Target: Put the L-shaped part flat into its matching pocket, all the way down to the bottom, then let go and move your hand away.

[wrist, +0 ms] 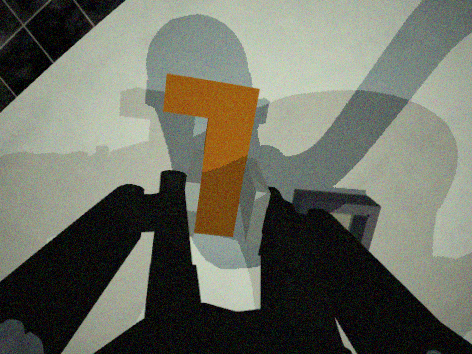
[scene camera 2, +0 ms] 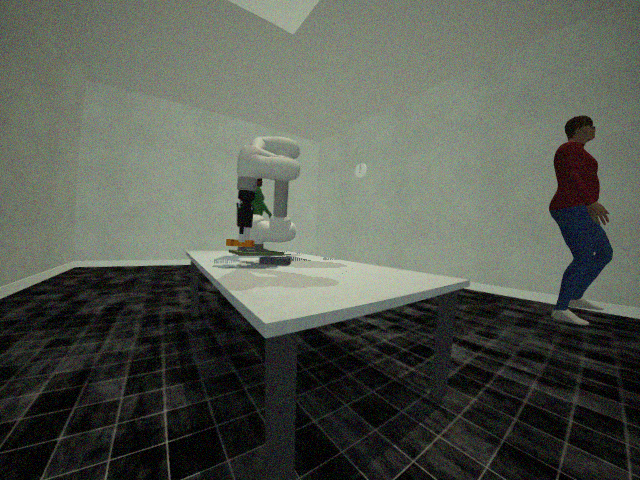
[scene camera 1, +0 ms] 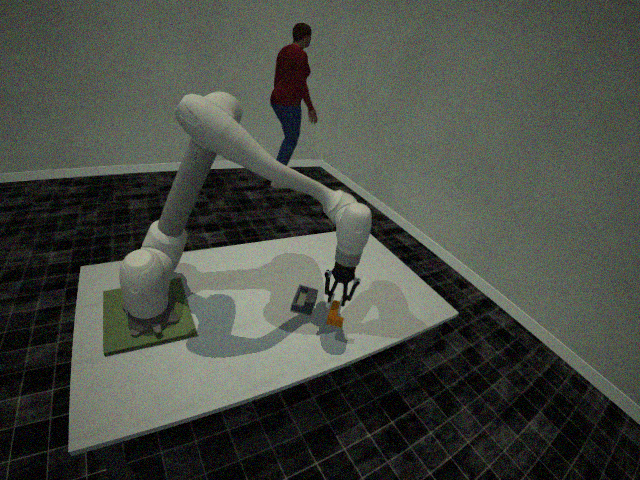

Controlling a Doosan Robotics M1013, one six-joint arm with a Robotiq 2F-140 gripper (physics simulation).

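Frame: origin at the arm's base, x ahead, y left, z up, level; millimetres.
Where they show: gripper, between the fingertips: [wrist: 221, 173] [scene camera 2: 243, 242] [scene camera 1: 334, 310]; arm's base, origin of its link: [scene camera 2: 252, 251] [scene camera 1: 150, 314].
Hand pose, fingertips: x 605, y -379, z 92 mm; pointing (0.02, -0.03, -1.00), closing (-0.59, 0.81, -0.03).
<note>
Things, the pixels of their top centre, and the offset from my fingertips. Level surfaces: height alone.
- orange L-shaped part, centre of its top: [wrist: 201, 163] [scene camera 1: 338, 310] [scene camera 2: 240, 239] dx +2, dy -18, dz +13 mm
- white table, height of its surface: dz -111 mm
- dark grey pocket block, centre of its top: [wrist: 328, 259] [scene camera 1: 305, 296] [scene camera 2: 275, 257] dx +5, dy +174, dz -75 mm
My gripper [scene camera 1: 340, 299] [scene camera 2: 243, 238] [wrist: 221, 173] is shut on the orange L-shaped part [scene camera 1: 335, 313] [scene camera 2: 238, 242] [wrist: 220, 126] and holds it flat a little above the white table [scene camera 1: 154, 382] [scene camera 2: 361, 294] [wrist: 324, 46]. The fingers grip the long leg, and the short leg points away from the wrist. The dark grey pocket block [scene camera 1: 304, 299] [scene camera 2: 274, 260] [wrist: 358, 217] stands on the table just beside the gripper, to its left in scene camera 1. In the wrist view it is at the right, partly hidden behind a finger.
The arm's base stands on a green plate [scene camera 1: 118, 335]. A person in a red top [scene camera 1: 292, 92] [scene camera 2: 576, 216] walks on the dark tiled floor beyond the table. Another figure in green [scene camera 2: 260, 202] shows behind the arm. The table's edge is near the part.
</note>
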